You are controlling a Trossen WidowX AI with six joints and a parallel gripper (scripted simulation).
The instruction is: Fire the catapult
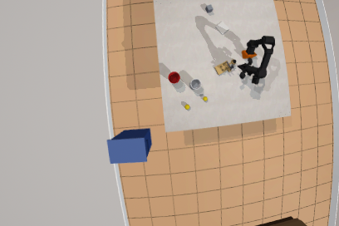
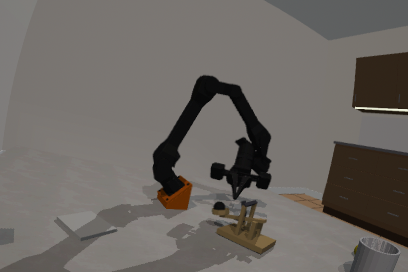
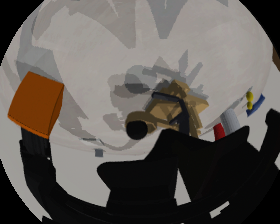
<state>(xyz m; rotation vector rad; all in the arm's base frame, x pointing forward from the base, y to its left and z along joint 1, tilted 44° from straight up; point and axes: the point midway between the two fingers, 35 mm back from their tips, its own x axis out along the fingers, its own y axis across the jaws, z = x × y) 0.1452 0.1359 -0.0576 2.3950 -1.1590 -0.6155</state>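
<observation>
The black ball is 5 cm to the right of my gripper tip, 2 cm below it and 1 cm ahead of it. Round my gripper tip: wooden catapult: 7 cm ahead, 3 cm below, 2 cm to the right; then flat white slab: 40 cm to the right, 8 cm below, 4 cm ahead; then white mug: 40 cm ahead, 12 cm to the left, 6 cm below.
</observation>
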